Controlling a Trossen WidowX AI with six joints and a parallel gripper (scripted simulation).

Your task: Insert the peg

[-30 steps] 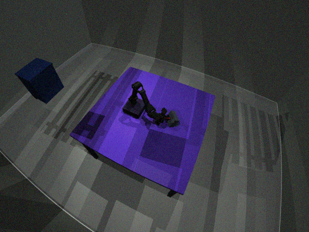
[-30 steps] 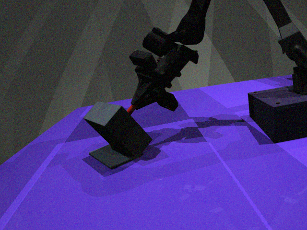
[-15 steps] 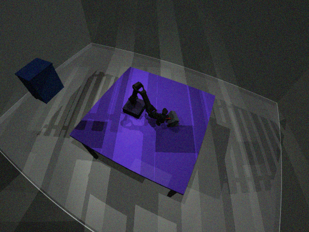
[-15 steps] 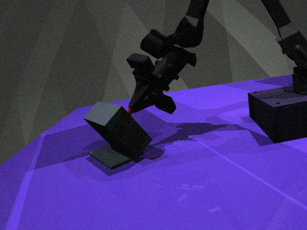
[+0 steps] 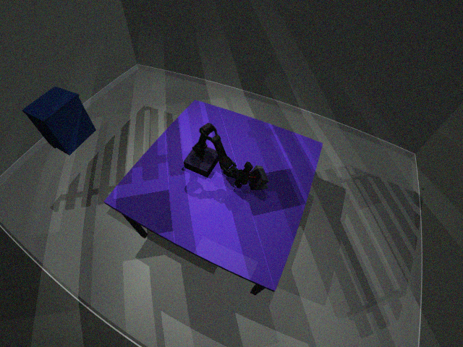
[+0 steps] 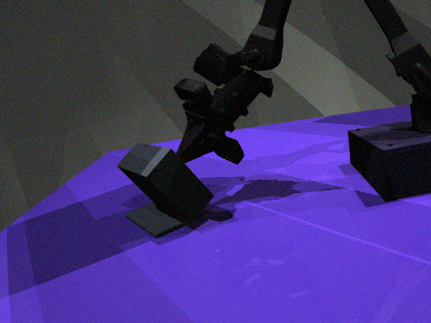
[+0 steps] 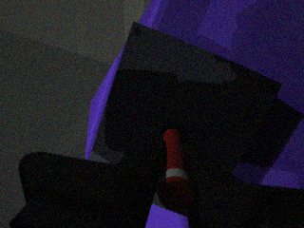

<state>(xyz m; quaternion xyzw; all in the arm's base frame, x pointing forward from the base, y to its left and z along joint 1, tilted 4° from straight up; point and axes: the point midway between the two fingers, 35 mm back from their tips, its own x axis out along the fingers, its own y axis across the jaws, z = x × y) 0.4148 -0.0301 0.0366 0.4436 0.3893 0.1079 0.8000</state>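
The grey sloped panel lies 3 cm ahead of my gripper tip, 3 cm to the left of it and 2 cm below it. Round my gripper tip: grey foot plate: 5 cm ahead, 4 cm to the left, 8 cm below; red peg: 1 cm behind, 1 cm to the right, 1 cm above.
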